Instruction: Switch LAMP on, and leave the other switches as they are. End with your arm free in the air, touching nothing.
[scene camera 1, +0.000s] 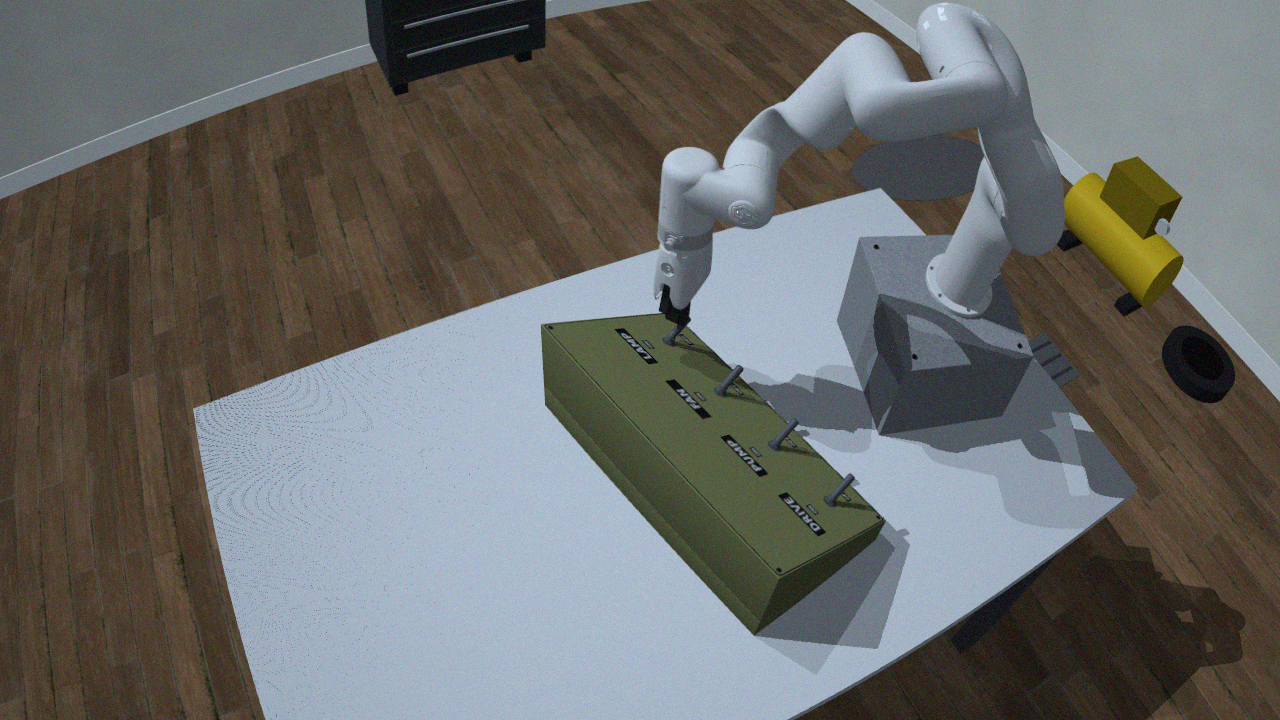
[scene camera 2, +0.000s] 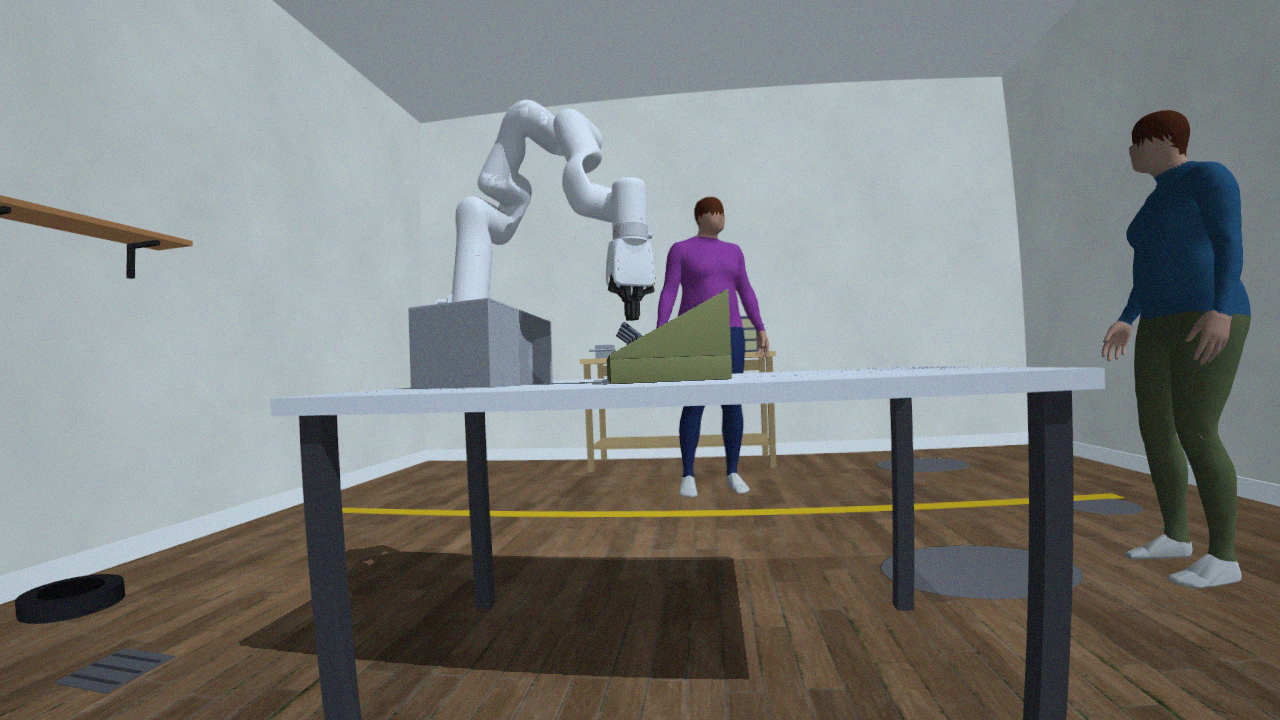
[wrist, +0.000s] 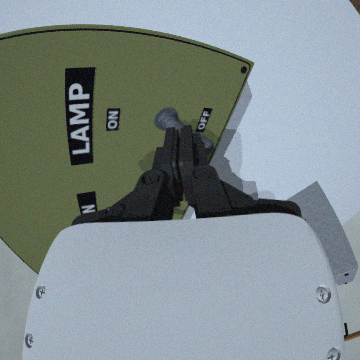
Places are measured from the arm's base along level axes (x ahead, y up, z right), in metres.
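Pixels of known places: gripper, fingertip midpoint: (scene camera 1: 676, 319) (scene camera 2: 632, 320) (wrist: 181, 144); arm's base, origin of the base link: (scene camera 1: 958, 286) (scene camera 2: 468, 313).
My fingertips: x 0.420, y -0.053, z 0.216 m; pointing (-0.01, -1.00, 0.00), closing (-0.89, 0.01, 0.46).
Observation:
Ahead of a thing's pixels: the offset from my fingertips to its top centre. "spot": to the spot under its first point.
The olive switch box (scene camera 1: 626, 385) (scene camera 2: 684, 349) (wrist: 35, 100) has a sloped face with levers in a row. The LAMP lever @(spot: dx +0.012, dy -0.029, dz -0.007 m) (scene camera 1: 671, 338) (wrist: 166, 118) leans to its OFF label @(spot: dx -0.024, dy -0.058, dz -0.001 m) (wrist: 204, 120), away from its ON label @(spot: dx +0.053, dy -0.019, dz -0.007 m) (wrist: 113, 120). The FAN lever @(dx -0.012, dy -0.003, dz -0.122 m) (scene camera 1: 728, 380), PUMP lever @(dx -0.020, dy -0.003, dz -0.241 m) (scene camera 1: 783, 434) and DRIVE lever @(dx -0.028, dy -0.003, dz -0.361 m) (scene camera 1: 839, 490) lean the same way. My gripper (scene camera 1: 678, 322) (scene camera 2: 631, 317) (wrist: 181, 144) is shut and empty. Its fingertips are at the LAMP lever and hide the middle of it in the wrist view. Whether they touch it, I cannot tell.
The box stands on a white table (scene camera 1: 375, 537) (scene camera 2: 895, 383). My grey base block (scene camera 1: 948, 385) (scene camera 2: 447, 344) stands on the table beside the box's lever side. The FAN lever is the nearest neighbour of LAMP. Two people (scene camera 2: 707, 277) (scene camera 2: 1186, 241) stand beyond the table.

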